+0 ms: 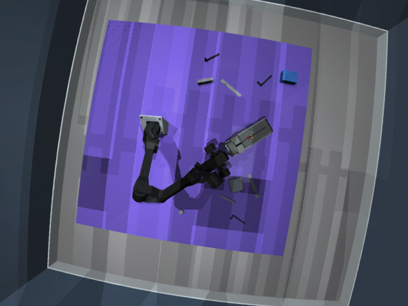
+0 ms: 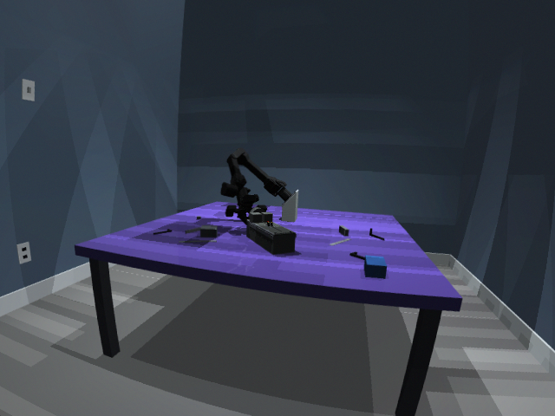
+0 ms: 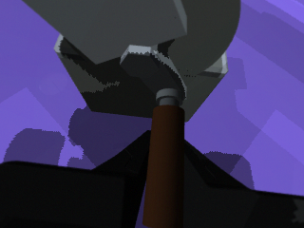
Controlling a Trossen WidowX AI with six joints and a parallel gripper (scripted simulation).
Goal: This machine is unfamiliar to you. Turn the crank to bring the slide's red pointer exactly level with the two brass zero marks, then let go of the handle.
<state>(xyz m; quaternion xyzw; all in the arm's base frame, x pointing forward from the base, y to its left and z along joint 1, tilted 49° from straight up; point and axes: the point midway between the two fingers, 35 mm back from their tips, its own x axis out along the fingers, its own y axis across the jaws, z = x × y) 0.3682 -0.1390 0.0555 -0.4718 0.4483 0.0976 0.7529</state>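
My gripper tip is now 2 cm past the brown crank handle, 1 cm to the left of it and 3 cm below it. From my gripper tip the other things lie so: dark L-shaped key: 9 cm ahead, 37 cm to the right, 3 cm below; red pointer: 11 cm ahead, 10 cm to the left, 5 cm above; grey block: 8 cm ahead, 16 cm to the right, 2 cm below.
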